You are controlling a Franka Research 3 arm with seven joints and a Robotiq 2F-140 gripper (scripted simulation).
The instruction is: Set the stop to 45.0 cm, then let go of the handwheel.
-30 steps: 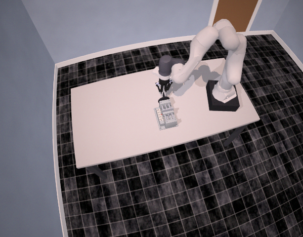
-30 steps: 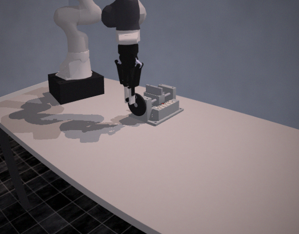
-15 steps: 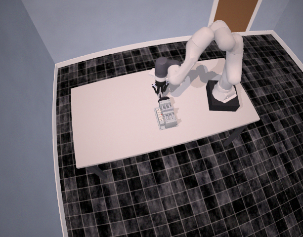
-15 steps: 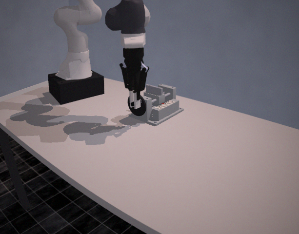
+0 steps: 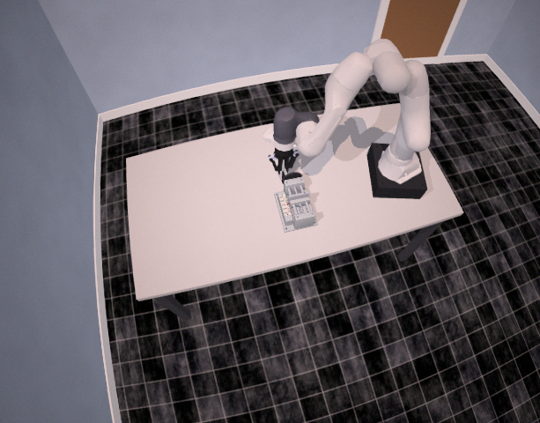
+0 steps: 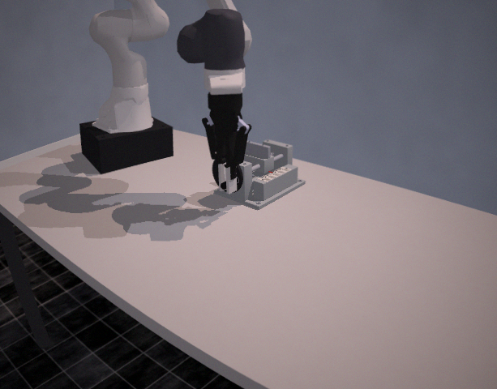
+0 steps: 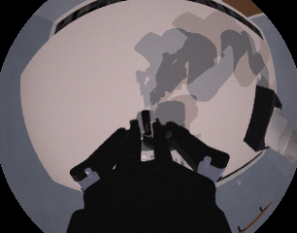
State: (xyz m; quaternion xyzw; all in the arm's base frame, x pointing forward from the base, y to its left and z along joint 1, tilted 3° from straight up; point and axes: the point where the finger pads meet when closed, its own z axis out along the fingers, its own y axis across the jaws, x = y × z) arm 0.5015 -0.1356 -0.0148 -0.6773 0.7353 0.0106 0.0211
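My gripper is now 10 mm past the black handwheel, 20 mm to the right of it and 20 mm above it. From my hand the other things lie so: grey stop fixture: 10 mm behind, 150 mm to the left.
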